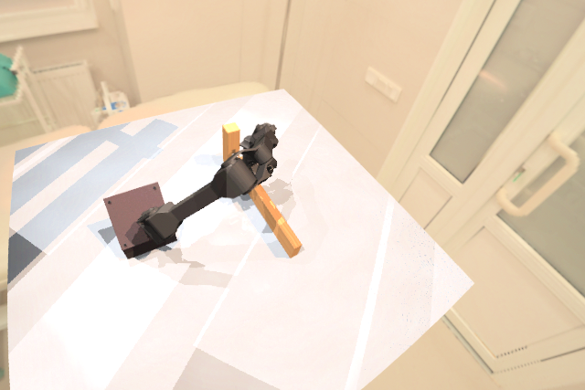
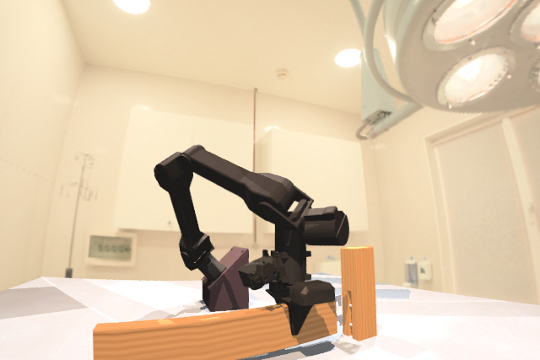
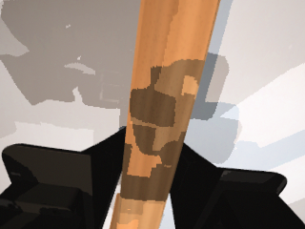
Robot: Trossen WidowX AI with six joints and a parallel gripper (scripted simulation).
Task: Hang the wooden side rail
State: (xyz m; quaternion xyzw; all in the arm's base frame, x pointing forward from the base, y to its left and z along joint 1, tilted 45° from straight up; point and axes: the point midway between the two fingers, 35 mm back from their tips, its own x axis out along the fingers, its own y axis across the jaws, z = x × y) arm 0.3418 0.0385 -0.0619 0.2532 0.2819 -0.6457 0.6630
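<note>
Right now the headboard post is 150 mm to the left of my gripper tip and 40 mm above it.
</note>
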